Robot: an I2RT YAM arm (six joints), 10 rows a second.
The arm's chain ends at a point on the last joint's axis. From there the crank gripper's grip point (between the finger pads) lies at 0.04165 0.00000 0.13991 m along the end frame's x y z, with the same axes.
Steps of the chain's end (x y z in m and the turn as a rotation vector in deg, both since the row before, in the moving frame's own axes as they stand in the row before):
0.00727, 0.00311, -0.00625, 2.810, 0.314, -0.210
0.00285, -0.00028, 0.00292, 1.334, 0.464, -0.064
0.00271, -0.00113, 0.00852, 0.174, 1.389, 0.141
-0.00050, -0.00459, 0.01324, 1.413, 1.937, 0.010
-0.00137, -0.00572, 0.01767, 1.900, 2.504, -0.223
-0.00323, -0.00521, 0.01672, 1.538, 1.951, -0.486
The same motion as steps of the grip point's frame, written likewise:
0.00802, -0.00390, -0.00665, 2.810, 0.314, -0.210
0.00398, -0.00358, 0.00254, 1.334, 0.464, -0.064
0.00609, -0.00145, 0.00747, 0.174, 1.389, 0.141
0.00421, -0.00801, 0.01171, 1.413, 1.937, 0.010
0.00469, -0.01050, 0.01564, 1.900, 2.504, -0.223
0.00149, -0.00932, 0.01517, 1.538, 1.951, -0.486

